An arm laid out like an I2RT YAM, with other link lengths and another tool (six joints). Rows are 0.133 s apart.
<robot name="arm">
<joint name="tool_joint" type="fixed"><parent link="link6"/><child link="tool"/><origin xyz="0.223 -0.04 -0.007" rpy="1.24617 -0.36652 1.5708"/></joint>
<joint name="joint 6" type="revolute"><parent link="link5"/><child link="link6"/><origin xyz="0.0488 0 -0.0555"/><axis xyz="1 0 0"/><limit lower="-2.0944" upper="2.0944"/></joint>
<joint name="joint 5" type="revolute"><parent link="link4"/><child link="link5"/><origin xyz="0.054 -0.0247 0.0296"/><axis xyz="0 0 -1"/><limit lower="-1.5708" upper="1.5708"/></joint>
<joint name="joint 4" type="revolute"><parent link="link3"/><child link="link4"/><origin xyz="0.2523 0.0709 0.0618"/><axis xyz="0 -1 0"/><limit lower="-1.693" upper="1.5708"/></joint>
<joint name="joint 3" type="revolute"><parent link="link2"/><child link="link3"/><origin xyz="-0.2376 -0.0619 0"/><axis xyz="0 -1 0"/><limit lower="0" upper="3.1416"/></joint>
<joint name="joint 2" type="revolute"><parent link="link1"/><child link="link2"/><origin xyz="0.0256 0.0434 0.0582"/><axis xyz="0 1 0"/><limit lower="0" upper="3.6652"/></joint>
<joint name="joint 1" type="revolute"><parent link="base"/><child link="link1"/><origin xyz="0 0 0.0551"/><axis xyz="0 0 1"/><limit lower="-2.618" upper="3.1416"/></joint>
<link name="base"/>
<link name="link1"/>
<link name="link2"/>
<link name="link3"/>
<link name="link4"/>
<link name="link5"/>
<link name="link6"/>
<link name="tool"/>
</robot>
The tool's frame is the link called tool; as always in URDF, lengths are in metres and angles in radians.
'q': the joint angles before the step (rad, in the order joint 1, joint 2, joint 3, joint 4, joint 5, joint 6). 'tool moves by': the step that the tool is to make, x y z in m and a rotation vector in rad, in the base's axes. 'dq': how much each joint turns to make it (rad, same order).
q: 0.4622 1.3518 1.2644 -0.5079 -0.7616 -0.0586
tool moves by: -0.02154 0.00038 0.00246 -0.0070 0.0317 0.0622
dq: -0.0080 0.0003 0.0339 -0.1007 -0.0614 -0.0499
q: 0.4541 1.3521 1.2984 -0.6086 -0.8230 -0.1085
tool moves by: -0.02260 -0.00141 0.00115 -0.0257 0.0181 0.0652
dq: 0.0012 0.0053 0.0449 -0.1266 -0.0389 -0.0797
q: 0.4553 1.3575 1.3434 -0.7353 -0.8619 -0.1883
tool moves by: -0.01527 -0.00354 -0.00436 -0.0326 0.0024 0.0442
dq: 0.0045 0.0020 0.0199 -0.0909 -0.0081 -0.0741
